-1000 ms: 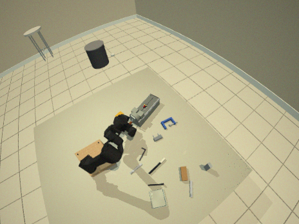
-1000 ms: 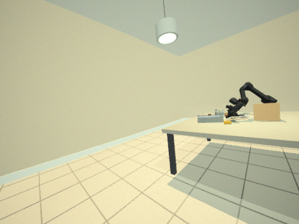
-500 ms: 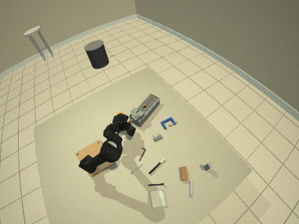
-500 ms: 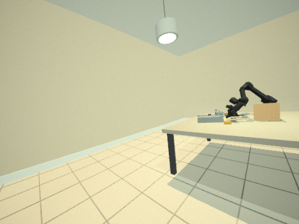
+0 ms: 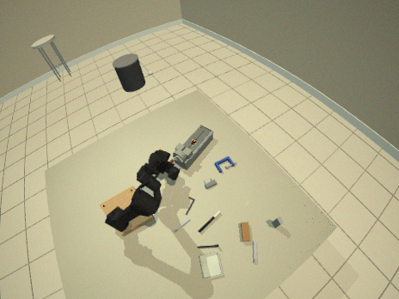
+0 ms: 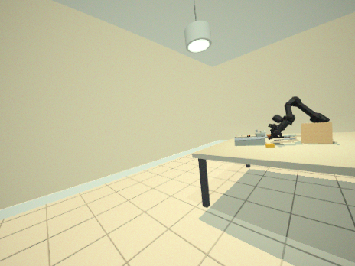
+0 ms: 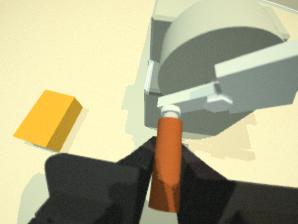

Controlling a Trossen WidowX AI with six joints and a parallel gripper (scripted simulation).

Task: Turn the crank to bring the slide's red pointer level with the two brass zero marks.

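Now: gripper tip 13 cm to the right of the orange block, 3 cm above it and 2 cm past it. The rest, counted from my gripper tip: red pointer: 15 cm ahead, 4 cm above, 1 cm to the left; grey clamp: 21 cm to the right, 8 cm ahead, 4 cm below; brown crank handle: 3 cm above, 2 cm behind.
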